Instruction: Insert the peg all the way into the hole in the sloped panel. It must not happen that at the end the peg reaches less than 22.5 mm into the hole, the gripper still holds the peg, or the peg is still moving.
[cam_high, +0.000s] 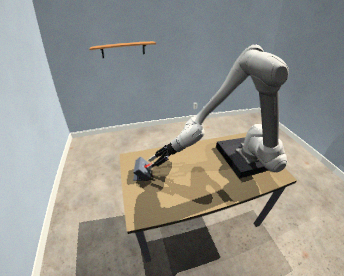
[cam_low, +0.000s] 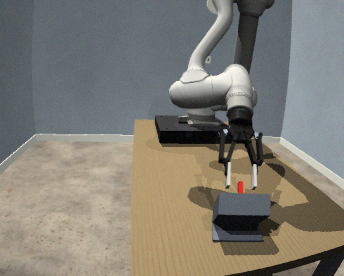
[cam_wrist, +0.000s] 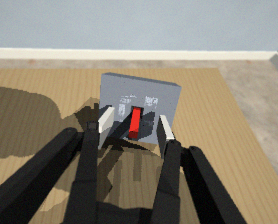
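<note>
My gripper is now 3 cm short of the red peg, 1 cm to the left of it and 4 cm above it.
</note>
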